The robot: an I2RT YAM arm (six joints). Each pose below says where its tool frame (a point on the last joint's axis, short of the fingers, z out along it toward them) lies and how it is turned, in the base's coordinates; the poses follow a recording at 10 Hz.
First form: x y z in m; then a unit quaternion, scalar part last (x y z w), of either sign.
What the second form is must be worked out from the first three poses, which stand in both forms.
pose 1, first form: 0.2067, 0.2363, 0.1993, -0.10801, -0.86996, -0.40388, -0.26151
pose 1, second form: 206.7, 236.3, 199.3, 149.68, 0.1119, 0.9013, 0.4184
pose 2, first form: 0.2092, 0.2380, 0.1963, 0.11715, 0.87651, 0.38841, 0.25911
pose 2, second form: 209.2, 238.0, 196.3, 149.97, 0.1213, 0.9075, 0.4021
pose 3, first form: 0.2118, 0.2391, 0.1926, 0.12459, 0.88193, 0.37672, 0.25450
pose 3, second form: 211.8, 239.1, 192.6, 150.51, 0.1288, 0.9120, 0.3895
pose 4, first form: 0.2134, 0.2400, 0.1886, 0.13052, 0.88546, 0.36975, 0.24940
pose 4, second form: 213.4, 240.0, 188.6, 151.12, 0.1348, 0.9144, 0.3818
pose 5, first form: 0.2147, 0.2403, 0.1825, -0.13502, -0.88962, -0.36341, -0.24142
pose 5, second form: 214.7, 240.3, 182.5, 152.06, 0.1391, 0.9167, 0.3745
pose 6, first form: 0.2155, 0.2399, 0.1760, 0.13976, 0.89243, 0.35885, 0.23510
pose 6, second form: 215.5, 239.9, 176.0, 152.81, 0.1438, 0.9182, 0.3692
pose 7, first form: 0.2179, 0.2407, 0.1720, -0.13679, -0.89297, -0.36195, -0.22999
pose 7, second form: 217.9, 240.7, 172.0, 153.41, 0.1406, 0.9176, 0.3719
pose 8, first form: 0.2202, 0.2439, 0.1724, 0.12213, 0.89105, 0.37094, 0.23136
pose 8, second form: 220.2, 243.9, 172.4, 153.25, 0.1255, 0.9159, 0.3813
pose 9, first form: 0.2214, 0.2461, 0.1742, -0.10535, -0.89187, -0.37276, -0.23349
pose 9, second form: 221.4, 246.1, 174.2, 152.99, 0.1083, 0.9172, 0.3834
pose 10, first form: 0.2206, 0.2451, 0.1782, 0.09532, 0.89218, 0.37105, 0.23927
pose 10, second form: 220.6, 245.1, 178.2, 152.31, 0.0982, 0.9189, 0.3822
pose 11, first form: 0.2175, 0.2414, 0.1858, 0.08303, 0.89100, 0.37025, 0.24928
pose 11, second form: 217.5, 241.4, 185.8, 151.13, 0.0857, 0.9200, 0.3823
